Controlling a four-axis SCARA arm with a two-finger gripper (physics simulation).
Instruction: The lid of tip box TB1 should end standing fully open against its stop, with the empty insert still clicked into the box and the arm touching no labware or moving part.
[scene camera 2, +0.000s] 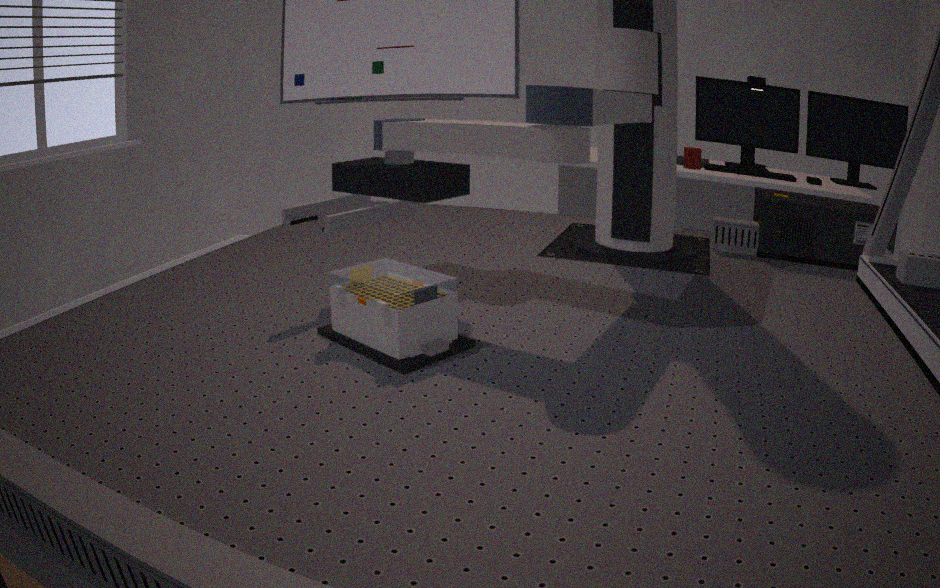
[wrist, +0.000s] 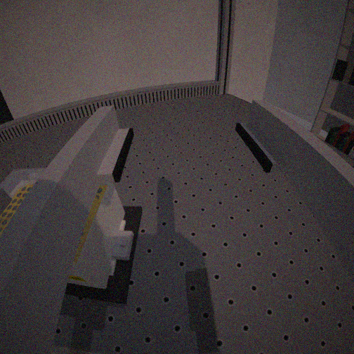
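Seen in the pictures: gripper, between the fingertips: (scene camera 2: 304, 220); arm's base, origin of its link: (scene camera 2: 633, 252).
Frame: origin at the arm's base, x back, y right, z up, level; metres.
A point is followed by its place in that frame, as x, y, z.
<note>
Tip box TB1 (scene camera 2: 367, 322) @(-0.617, 0.210, 0.048) (wrist: 97, 270), whitish and translucent, stands on a black base plate (scene camera 2: 404, 366) @(-0.650, 0.152, 0.021) (wrist: 119, 294). Its clear lid (scene camera 2: 398, 268) @(-0.548, 0.205, 0.090) lies roughly level over the box in the scene view, not standing upright. A yellow perforated insert (scene camera 2: 391, 290) @(-0.568, 0.205, 0.070) (wrist: 14, 206) shows under the lid; whether it is clicked in cannot be told. My gripper (scene camera 2: 315, 219) @(-0.549, 0.333, 0.138) (wrist: 184, 115) is shut to its closed setting with nothing held, a wide gap staying between its black pads. It hangs above and behind the box in the scene view; in the wrist view the left finger covers part of the box.
The black gripper body (scene camera 2: 400, 180) @(-0.453, 0.249, 0.175) hangs from the arm link (scene camera 2: 485, 140) @(-0.466, 0.133, 0.231). The arm's column (scene camera 2: 634, 180) @(-0.077, -0.003, 0.146) stands on a dark plate at the back. A slotted rail (scene camera 2: 83, 540) @(-1.044, 0.197, 0.046) (wrist: 165, 94) edges the perforated deck (scene camera 2: 499, 478) @(-0.800, 0.003, 0.013) (wrist: 280, 240).
</note>
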